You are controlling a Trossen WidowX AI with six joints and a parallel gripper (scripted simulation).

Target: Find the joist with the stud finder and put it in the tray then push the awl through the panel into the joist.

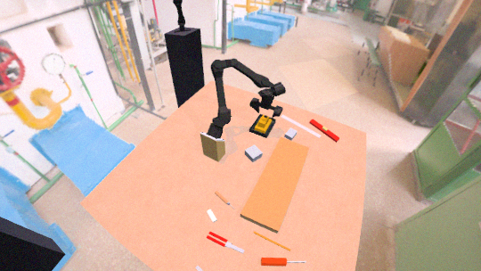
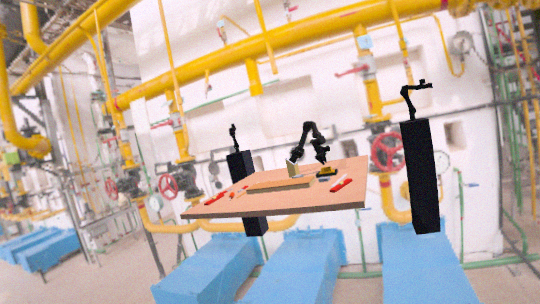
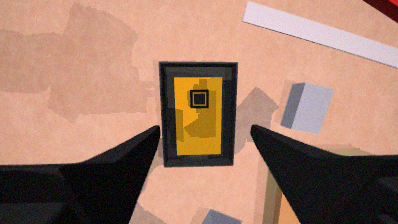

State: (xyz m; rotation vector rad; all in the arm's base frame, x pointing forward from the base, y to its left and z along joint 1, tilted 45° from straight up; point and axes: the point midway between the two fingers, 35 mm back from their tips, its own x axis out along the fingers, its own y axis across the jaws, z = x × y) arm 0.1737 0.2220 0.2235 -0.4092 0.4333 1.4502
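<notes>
The yellow stud finder lies 10 mm to the left of my gripper tip and 50 mm below it. Also, from my gripper tip: white strip 220 mm ahead, 120 mm to the left, 90 mm below; dark tray 80 mm below; awl 20 mm ahead, 560 mm to the right, 90 mm below.
</notes>
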